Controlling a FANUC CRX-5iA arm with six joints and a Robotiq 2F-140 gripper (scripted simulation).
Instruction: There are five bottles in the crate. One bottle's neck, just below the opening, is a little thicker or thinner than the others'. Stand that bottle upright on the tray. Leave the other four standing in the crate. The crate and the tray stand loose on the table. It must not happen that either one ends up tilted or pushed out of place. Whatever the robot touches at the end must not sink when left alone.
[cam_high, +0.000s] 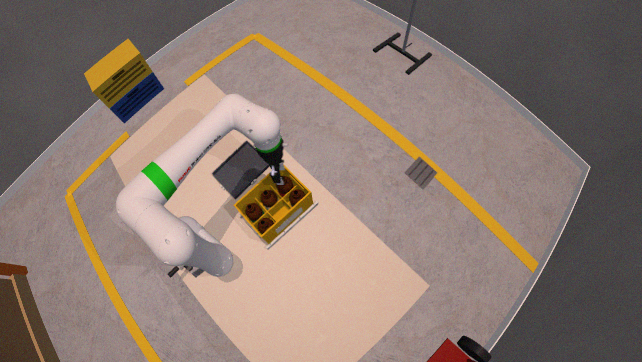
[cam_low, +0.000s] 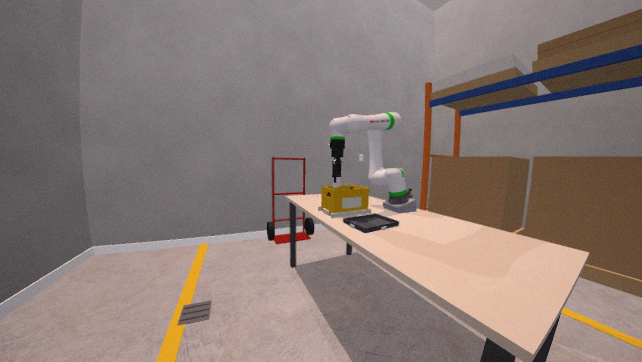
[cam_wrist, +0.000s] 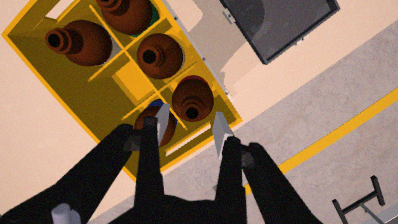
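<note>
The brown bottle lies 90 mm behind my hand, 10 mm to the left of it and 130 mm below it. Also, from my hand: yellow crate: 100 mm behind, 30 mm to the right, 130 mm below; dark tray: 60 mm behind, 260 mm to the left, 200 mm below.
</note>
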